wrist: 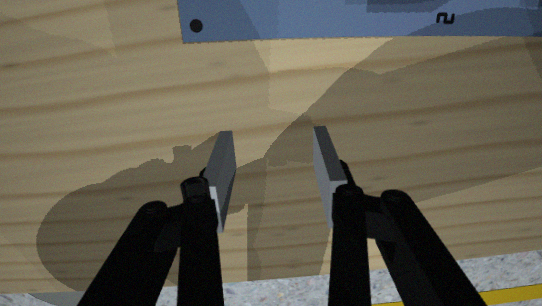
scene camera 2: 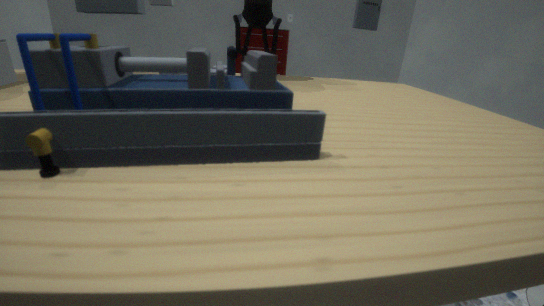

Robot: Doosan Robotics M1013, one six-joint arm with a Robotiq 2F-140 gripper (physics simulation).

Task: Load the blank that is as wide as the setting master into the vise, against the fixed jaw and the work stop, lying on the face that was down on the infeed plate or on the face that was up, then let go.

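Places are measured from the arm's base along level axes (x ahead, y left, z up), in centimetres.
Where they show: gripper, fingertip midpoint: (wrist: 273, 147).
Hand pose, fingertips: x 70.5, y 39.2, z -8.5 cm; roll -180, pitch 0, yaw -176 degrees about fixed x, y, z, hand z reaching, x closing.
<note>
Things, the pixels of their centre, and the offset from my fingertips. "spot": a spot on its surface instead. Level surfaces: height alone.
- vise at the middle of its body: (scene camera 2: 175, 90) dz +5.0, dx -6.7, dy -46.4 cm
- small grey upright piece at a spot on its surface: (scene camera 2: 220, 76) spot: dz +7.3, dx -0.7, dy -49.8 cm
- blue plate at a spot on its surface: (wrist: 310, 22) spot: dz +0.8, dx -1.8, dy -7.7 cm
- long grey rail at the middle of its body: (scene camera 2: 161, 127) dz +3.5, dx -4.9, dy -55.2 cm
- black fitting at the middle of its body: (scene camera 2: 39, 138) dz +3.2, dx -13.9, dy -58.4 cm
- wooden table at its surface level: dz +0.0 cm
The vise (scene camera 2: 165, 100) has a blue base in the scene view. A grey jaw (scene camera 2: 198, 69) at the end of a round shaft stands left of a stepped grey jaw (scene camera 2: 261, 71). A small grey upright piece (scene camera 2: 220, 76) stands between them; I cannot tell if it is the work stop. My gripper (scene camera 2: 257, 49) (wrist: 273, 147) is partly open and empty, beyond the vise in the scene view and above the wooden table in the wrist view. A blue plate (wrist: 310, 22) with a black dot and a dark mark lies ahead of the fingers. No blank or setting master can be made out.
A long grey rail (scene camera 2: 200, 132) stands in front of the vise, with a yellow and black fitting (scene camera 2: 41, 142) near it. Blue handles (scene camera 2: 70, 72) rise at the vise's left. The wooden table (scene camera 2: 350, 210) (wrist: 125, 120) ends at the front. A red cabinet (scene camera 2: 284, 55) stands behind.
</note>
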